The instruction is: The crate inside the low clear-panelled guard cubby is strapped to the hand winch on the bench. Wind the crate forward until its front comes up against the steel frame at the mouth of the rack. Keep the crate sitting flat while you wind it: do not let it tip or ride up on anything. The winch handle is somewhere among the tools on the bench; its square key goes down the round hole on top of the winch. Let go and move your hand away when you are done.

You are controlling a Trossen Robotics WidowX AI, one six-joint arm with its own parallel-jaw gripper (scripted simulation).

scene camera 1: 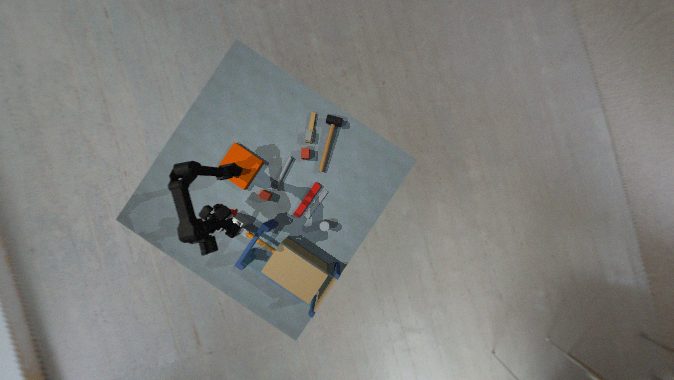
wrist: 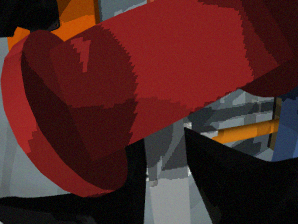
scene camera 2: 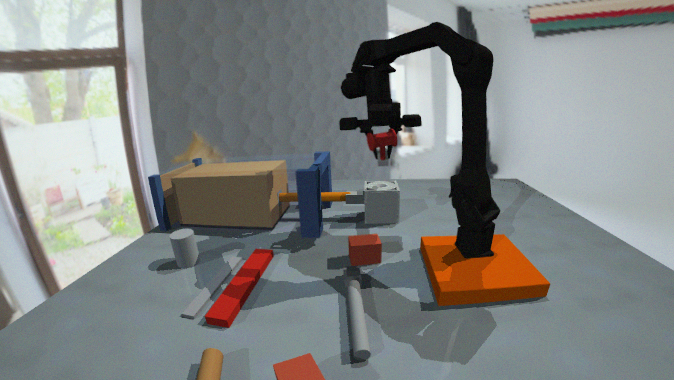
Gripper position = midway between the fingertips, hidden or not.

Note:
I see my gripper (scene camera 2: pixel 382 159), a red knob (wrist: pixel 78 103), a red bar (scene camera 2: pixel 222 313), a red block (scene camera 2: pixel 366 249), a grey winch (scene camera 2: pixel 382 198), a clear-panelled cubby (scene camera 2: pixel 267 193) and a frame (scene camera 2: pixel 322 166).
My gripper shows as well in scene camera 1 (scene camera 1: pixel 230 216) and in the wrist view (wrist: pixel 162 135). The clear-panelled cubby shows as well in scene camera 1 (scene camera 1: pixel 276 257). The wrist view misses the red bar: it is out of frame.

